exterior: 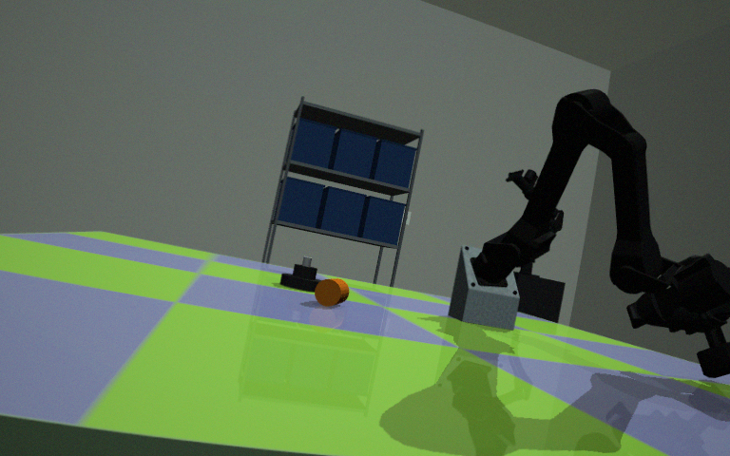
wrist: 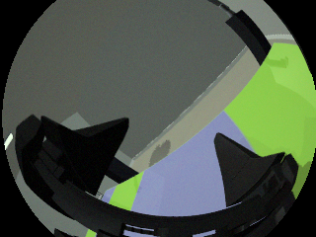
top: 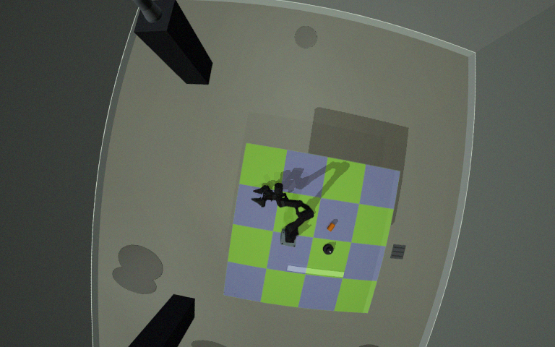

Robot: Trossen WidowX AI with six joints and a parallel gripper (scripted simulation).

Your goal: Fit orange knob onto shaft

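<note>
Now: gripper tip 64 cm short of the orange knob, 19 cm to the left of it and 8 cm above it. Round my gripper tip: black round pedestal: 64 cm ahead, 39 cm to the right, 7 cm below.
</note>
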